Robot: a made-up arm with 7 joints. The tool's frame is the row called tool.
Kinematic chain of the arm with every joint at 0, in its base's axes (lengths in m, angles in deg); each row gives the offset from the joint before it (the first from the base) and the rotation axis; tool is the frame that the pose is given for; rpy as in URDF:
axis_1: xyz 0 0 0.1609 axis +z
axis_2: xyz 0 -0.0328 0.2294 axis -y
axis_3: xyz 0 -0.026 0.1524 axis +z
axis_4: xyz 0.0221 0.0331 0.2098 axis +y
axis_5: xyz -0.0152 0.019 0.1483 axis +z
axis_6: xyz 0 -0.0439 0.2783 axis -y
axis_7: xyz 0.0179 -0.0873 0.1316 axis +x
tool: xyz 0 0 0 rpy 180 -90 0
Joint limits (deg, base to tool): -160..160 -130..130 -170..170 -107..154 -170..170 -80..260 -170..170
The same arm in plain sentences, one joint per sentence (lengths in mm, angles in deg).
The arm has seven revolute joints in a row. What follows holds with every joint at zero, and every direction is one of the base frame's.
Joint 1 sits 160.9 mm along +z from the base frame's origin and turns about +z, from -160 to 160 deg.
Joint 2 sits 32.8 mm along -y and 229.4 mm along +z from joint 1 and turns about -y, from -130 to 130 deg.
Joint 3 sits 26 mm along -y and 152.4 mm along +z from joint 2 and turns about +z, from -170 to 170 deg.
Joint 4 sits 22.1 mm along +x and 33.1 mm along +y and 209.8 mm along +z from joint 3 and turns about +y, from -107 to 154 deg.
Joint 5 sits 15.2 mm along -x and 19 mm along +y and 148.3 mm along +z from joint 4 and turns about +z, from -170 to 170 deg.
Joint 6 sits 43.9 mm along -y and 278.3 mm along +z from joint 5 and turns about -y, from -80 to 260 deg.
Joint 7 sits 17.9 mm along +x and 87.3 mm along -y and 131.6 mm along +z from joint 6 and turns about +x, from -170 to 170 deg.
The tool frame, which is the frame that the pose is given for, sits at the same point as joint 7; its axes are the base frame's turned by roll 180, pitch -90 and yaw 0 deg (as in URDF: about the fixed x, then y, then z).

